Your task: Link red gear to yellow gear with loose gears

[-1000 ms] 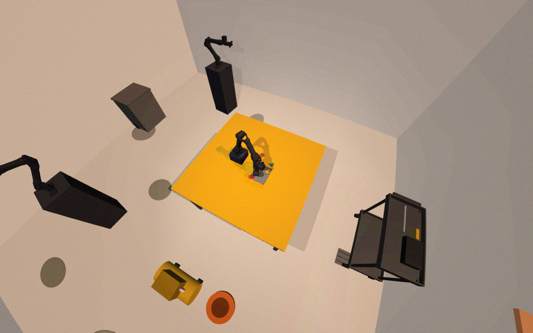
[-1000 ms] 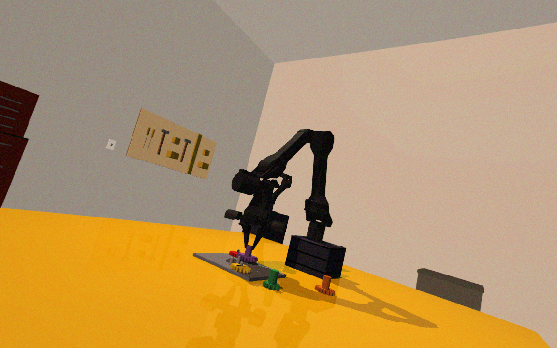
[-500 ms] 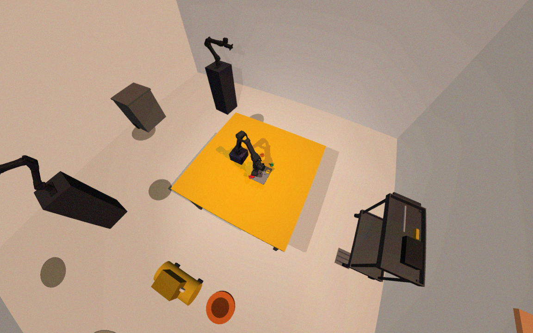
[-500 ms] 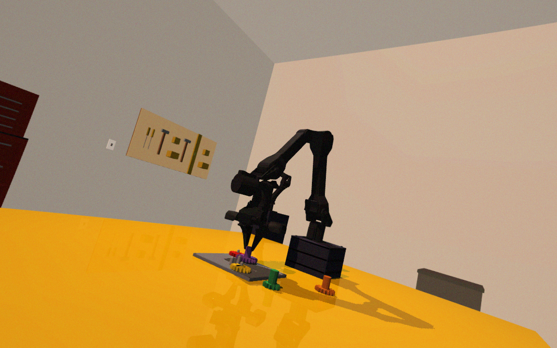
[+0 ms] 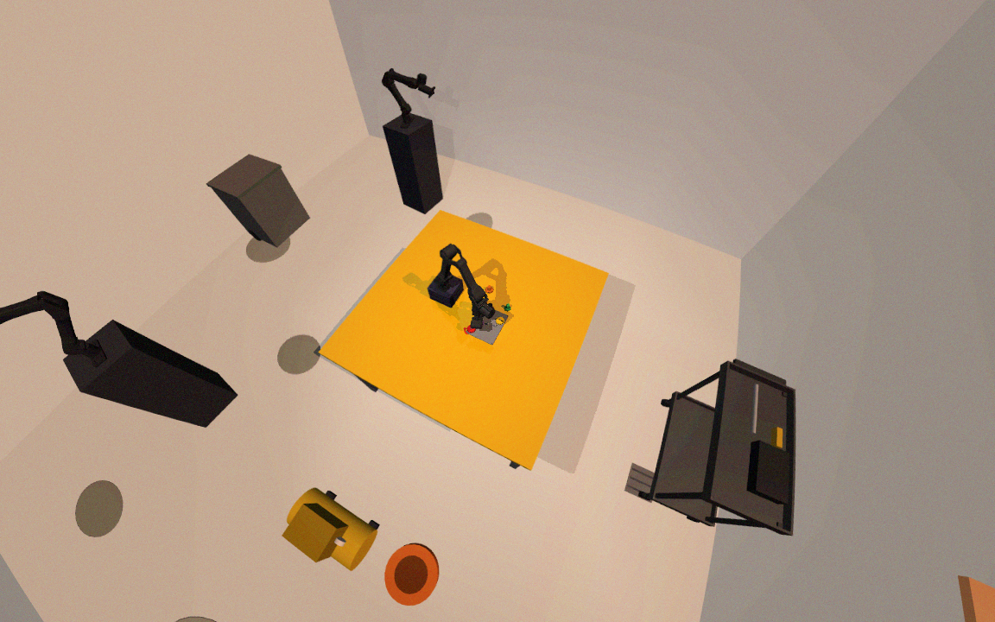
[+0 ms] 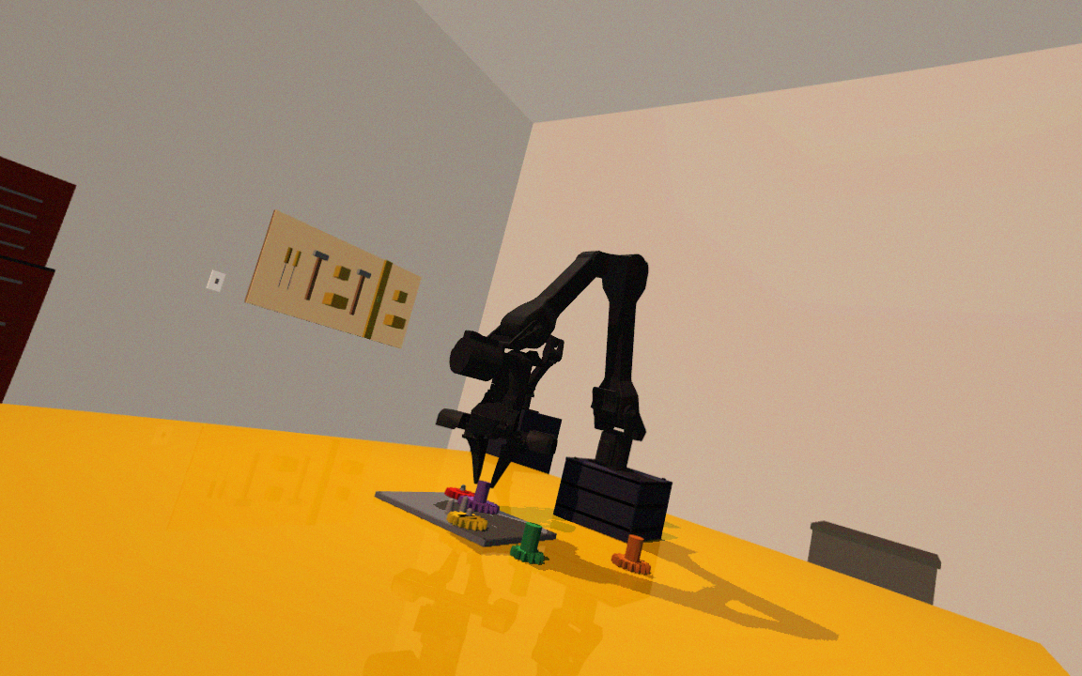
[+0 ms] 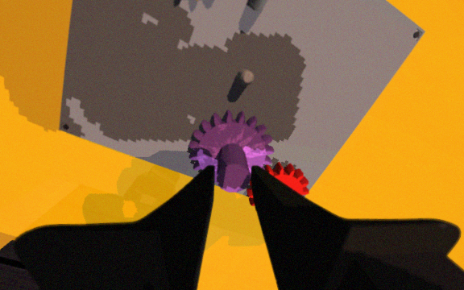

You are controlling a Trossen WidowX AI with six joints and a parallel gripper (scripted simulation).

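My gripper tip is now 2 cm above the purple gear. The rest, counted from my gripper tip: green gear 18 cm to the left, 8 cm ahead, 3 cm below; orange gear 23 cm to the left, 8 cm behind, 3 cm below; red gear 6 cm to the right, 3 cm below, 1 cm behind.
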